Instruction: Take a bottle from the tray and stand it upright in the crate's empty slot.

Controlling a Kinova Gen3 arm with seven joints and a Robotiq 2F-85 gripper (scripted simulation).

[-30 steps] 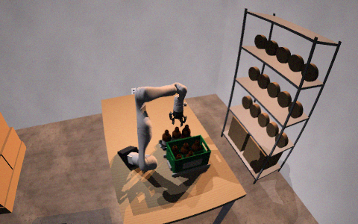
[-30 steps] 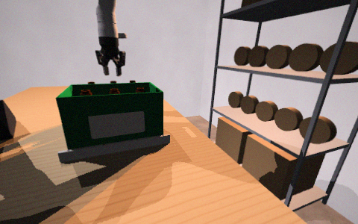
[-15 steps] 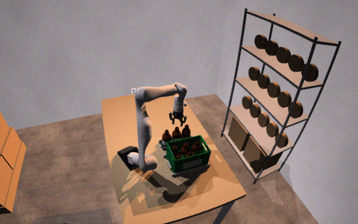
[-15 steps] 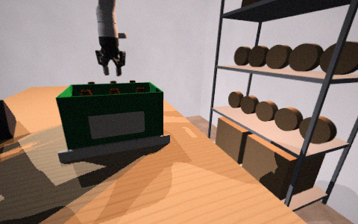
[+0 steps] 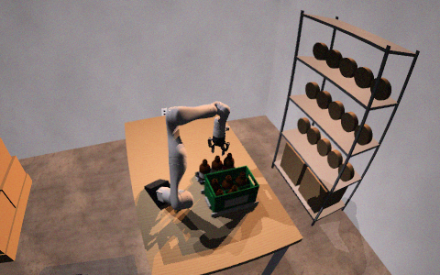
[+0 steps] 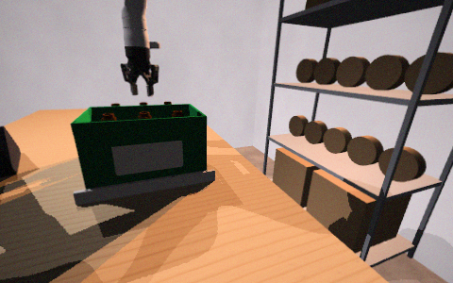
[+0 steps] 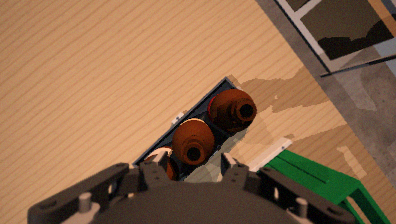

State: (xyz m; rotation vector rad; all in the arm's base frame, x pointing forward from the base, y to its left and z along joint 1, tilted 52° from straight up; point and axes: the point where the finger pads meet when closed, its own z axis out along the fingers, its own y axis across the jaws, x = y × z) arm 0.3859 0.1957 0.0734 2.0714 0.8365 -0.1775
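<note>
Now: the brown bottle 11 cm below my hand. From my hand the other things lie so: green crate: 23 cm to the right, 12 cm below, 4 cm behind; dark tray: 19 cm below.
</note>
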